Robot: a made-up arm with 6 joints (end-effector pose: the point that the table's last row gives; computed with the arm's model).
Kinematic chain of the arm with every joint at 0, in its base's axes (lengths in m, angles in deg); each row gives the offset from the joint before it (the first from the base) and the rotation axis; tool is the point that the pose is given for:
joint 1: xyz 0 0 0.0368 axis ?
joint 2: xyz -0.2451 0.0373 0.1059 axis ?
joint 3: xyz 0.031 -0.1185 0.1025 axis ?
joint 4: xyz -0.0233 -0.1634 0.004 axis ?
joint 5: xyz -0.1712 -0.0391 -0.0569 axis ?
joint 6: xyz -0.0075 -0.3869 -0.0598 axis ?
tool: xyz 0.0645 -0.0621 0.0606
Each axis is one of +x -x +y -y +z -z.
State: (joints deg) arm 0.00 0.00 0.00 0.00 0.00 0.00
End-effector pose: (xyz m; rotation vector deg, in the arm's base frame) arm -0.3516 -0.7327 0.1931 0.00 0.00 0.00
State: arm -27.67 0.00 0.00 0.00 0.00 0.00
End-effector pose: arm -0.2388 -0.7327 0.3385 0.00 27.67 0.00
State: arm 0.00 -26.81 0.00 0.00 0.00 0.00
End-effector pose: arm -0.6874 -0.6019 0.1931 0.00 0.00 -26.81
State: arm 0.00 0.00 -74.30 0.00 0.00 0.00
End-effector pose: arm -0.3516 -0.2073 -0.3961 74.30 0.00 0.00
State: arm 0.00 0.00 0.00 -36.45 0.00 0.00
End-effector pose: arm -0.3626 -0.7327 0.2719 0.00 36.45 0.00
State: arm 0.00 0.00 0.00 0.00 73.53 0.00
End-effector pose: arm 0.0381 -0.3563 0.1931 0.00 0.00 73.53
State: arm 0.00 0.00 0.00 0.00 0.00 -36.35
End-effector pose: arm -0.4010 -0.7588 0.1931 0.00 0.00 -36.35
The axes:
joint 1: -y
joint 2: +z
joint 3: -x
joint 4: -y
joint 5: +z
joint 6: +z

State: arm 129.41 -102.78 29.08 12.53 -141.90 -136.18
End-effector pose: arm 0.1184 0.3436 -0.1423 12.10 -98.40 -19.52
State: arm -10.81 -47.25 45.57 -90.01 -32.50 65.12
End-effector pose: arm -0.3256 -0.1191 0.9204 23.68 99.24 -50.65
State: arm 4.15 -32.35 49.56 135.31 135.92 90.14
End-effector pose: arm -0.2453 -0.0116 0.2118 81.14 -96.91 -40.01
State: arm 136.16 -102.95 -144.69 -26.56 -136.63 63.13
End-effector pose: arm 0.2058 0.5150 -0.2665 -104.90 47.26 -127.65
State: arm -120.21 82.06 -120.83 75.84 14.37 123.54
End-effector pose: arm 0.0865 0.1070 0.5097 90.41 3.36 -16.48
